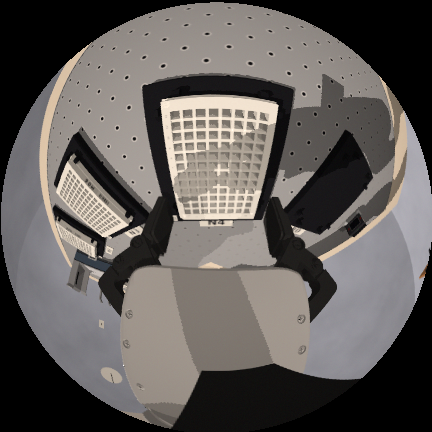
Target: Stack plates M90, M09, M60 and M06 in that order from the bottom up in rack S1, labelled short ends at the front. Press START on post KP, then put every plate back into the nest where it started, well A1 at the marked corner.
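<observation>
My gripper (217, 207) is open, its two black fingers spread wide with nothing between them. Beyond the fingertips a cream well plate (220, 104) lies in a black nest (152, 125) tagged N4 (216, 223); no plate label is readable on it. A second plate (90, 202) sits in a black holder at the left, with small lettering on its near side that I cannot read surely. A third plate (75, 240) sits in another holder, lower left. Rack S1 and post KP cannot be identified by any readable label.
A black holder (327, 185) without a plate stands at the right, with a small dark box (356, 224) beside it. A grey slotted fixture (78, 275) stands at the lower left. Shadow covers part of the perforated table (210, 45); a pale edge strip (44, 150) bounds it.
</observation>
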